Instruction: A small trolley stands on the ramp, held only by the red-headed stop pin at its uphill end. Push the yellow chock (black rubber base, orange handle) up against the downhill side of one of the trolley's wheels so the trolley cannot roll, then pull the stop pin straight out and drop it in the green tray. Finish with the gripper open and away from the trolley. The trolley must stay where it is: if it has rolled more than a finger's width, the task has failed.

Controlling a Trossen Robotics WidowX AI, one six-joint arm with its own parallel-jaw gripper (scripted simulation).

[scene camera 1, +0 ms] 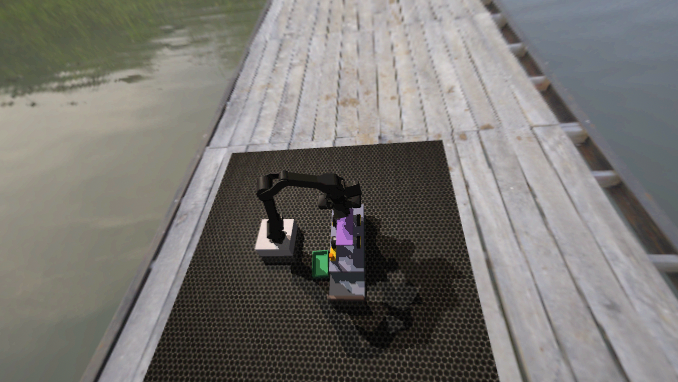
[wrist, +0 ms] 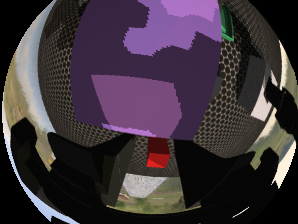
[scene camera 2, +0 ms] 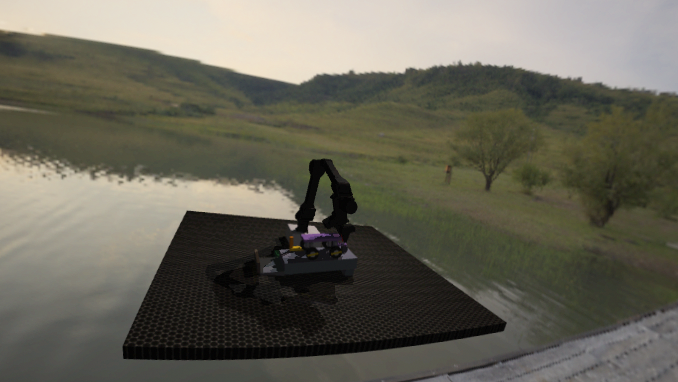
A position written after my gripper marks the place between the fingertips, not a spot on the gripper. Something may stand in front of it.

In view: my gripper (wrist: pixel 156 135), a purple trolley (wrist: pixel 150 75) and a grey ramp (scene camera 2: pixel 293 262).
The grey ramp is seen too in scene camera 1 (scene camera 1: pixel 349 259).
